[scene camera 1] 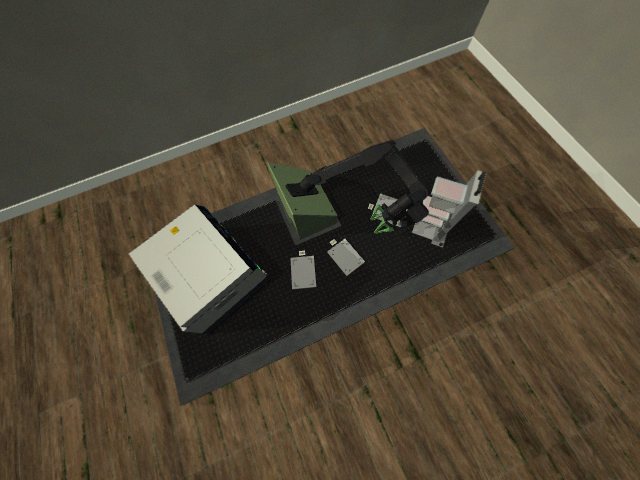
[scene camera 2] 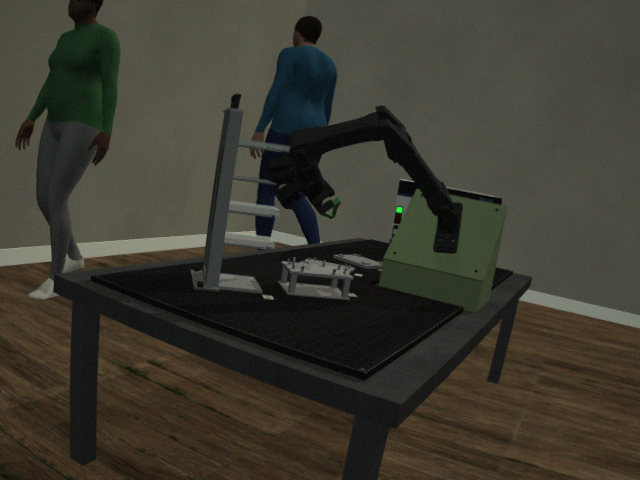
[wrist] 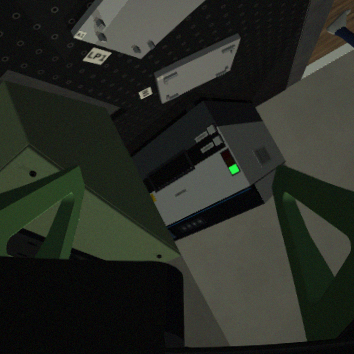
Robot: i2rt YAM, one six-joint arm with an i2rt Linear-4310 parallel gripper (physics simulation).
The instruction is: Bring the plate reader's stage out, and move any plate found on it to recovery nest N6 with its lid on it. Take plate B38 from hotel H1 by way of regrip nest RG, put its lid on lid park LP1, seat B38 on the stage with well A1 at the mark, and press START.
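Places are measured from the arm's base along level axes (x ahead, y left, z up), in millimetres.
Pixels of known places: gripper, fingertip midpoint: [scene camera 1: 372, 226] [scene camera 2: 324, 207] [wrist: 177, 175]; arm's base, link origin: [scene camera 1: 302, 189] [scene camera 2: 448, 227].
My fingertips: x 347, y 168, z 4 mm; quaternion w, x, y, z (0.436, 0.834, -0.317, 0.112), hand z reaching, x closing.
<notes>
For each thing: its top centre in the pictures, then the offset to it from my fingertips.
- plate reader, top centre: [wrist: 227, 211] [scene camera 2: 448, 187] [scene camera 1: 189, 259] dx -265, dy -749, dz +109 mm
- Lid park LP1, top centre: [wrist: 163, 7] [scene camera 2: 327, 262] [scene camera 1: 346, 256] dx +8, dy -145, dz -182 mm
- grey nest, top centre: [wrist: 199, 75] [scene camera 2: 361, 258] [scene camera 1: 303, 271] dx -44, dy -371, dz -184 mm
My gripper [scene camera 1: 374, 225] [scene camera 2: 336, 207] [wrist: 177, 175] is open and empty, high above the mat beside hotel H1 [scene camera 1: 466, 203] [scene camera 2: 221, 201]. Pink-and-white plates [scene camera 1: 449, 189] [scene camera 2: 253, 208] lie on the hotel's shelves; their names are unreadable. The plate reader [scene camera 1: 199, 263] [wrist: 200, 192] stands at the far left in scene camera 1, with a green light [wrist: 234, 169] on its front; no stage shows outside it. Lid park LP1 [scene camera 1: 345, 256] [wrist: 145, 25] and another grey nest [scene camera 1: 302, 272] [wrist: 200, 68], label unreadable, show no plate. A raised two-level stand [scene camera 2: 317, 268] is partly hidden under the arm in scene camera 1.
The green arm base [scene camera 1: 310, 209] [scene camera 2: 439, 248] [wrist: 95, 145] stands between the reader and the raised stand. The hotel's tall post and jutting shelves are close to the wrist. Two people, in green [scene camera 2: 85, 77] and blue [scene camera 2: 305, 87], stand beyond the table [scene camera 2: 248, 366].
</notes>
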